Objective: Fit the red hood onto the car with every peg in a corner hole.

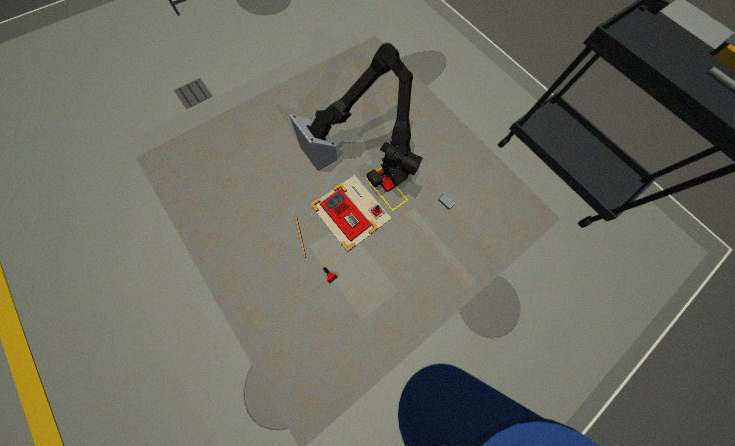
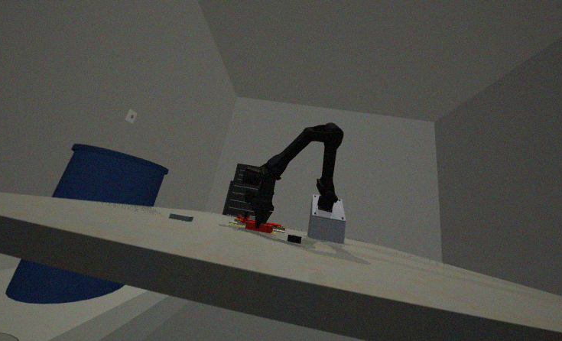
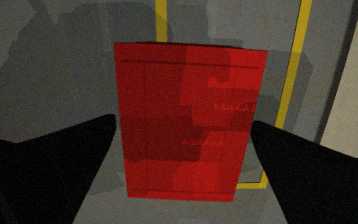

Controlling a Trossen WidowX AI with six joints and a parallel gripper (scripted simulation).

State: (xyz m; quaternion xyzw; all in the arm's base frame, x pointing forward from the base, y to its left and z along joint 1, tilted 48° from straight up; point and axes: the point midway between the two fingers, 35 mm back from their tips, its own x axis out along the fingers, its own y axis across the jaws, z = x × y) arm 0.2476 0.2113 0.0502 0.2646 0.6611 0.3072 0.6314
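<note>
My gripper tip is 10 mm below the red hood. From my gripper tip the other things lie so: grey engine block: 230 mm to the right, 90 mm ahead, 20 mm above; then thin orange rod: 430 mm to the right, 30 mm ahead, 10 mm below.
</note>
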